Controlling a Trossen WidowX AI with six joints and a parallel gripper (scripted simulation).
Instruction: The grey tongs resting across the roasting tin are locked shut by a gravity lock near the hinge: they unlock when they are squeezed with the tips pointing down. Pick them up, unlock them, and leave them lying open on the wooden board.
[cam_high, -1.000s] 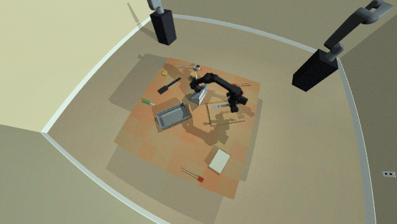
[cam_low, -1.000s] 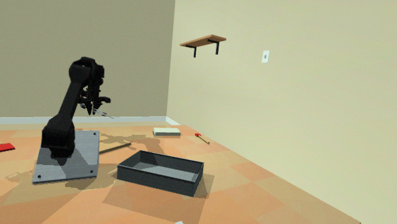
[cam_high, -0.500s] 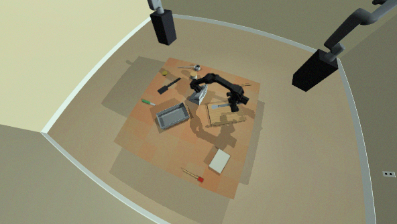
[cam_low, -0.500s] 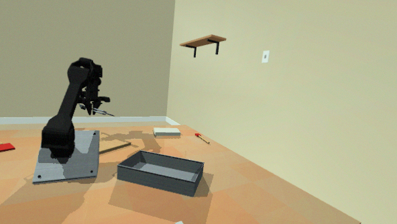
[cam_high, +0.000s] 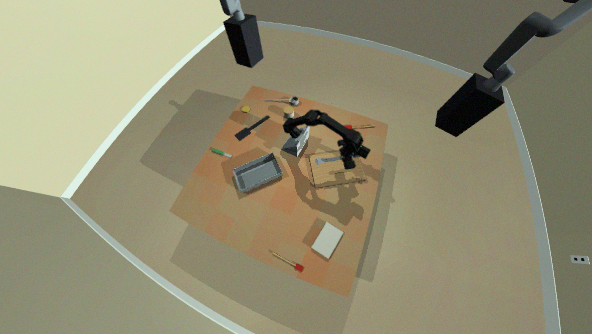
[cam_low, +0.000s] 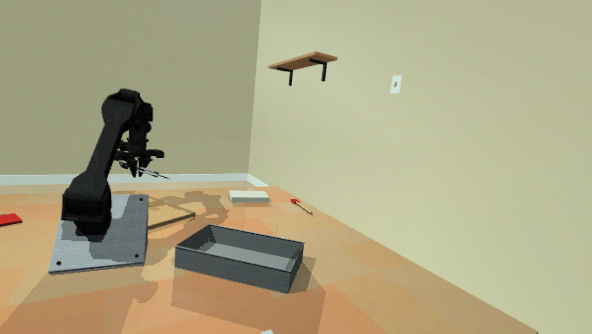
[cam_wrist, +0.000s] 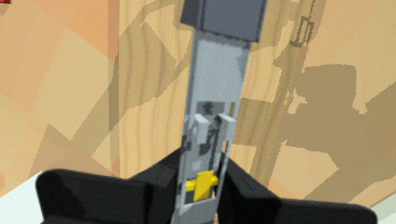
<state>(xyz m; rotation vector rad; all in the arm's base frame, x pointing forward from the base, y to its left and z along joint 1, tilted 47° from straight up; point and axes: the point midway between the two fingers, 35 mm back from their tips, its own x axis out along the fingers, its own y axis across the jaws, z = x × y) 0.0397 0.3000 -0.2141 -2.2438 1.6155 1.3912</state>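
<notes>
My gripper tip is 10 mm short of the wooden board, 10 mm to the left of it and 120 mm above it. From my gripper tip the other things lie so: red-headed spatula: 390 mm behind, 20 mm to the right, 130 mm below; white block: 470 mm ahead, 150 mm to the left, 120 mm below; yellow lock piece: 40 mm above.
</notes>
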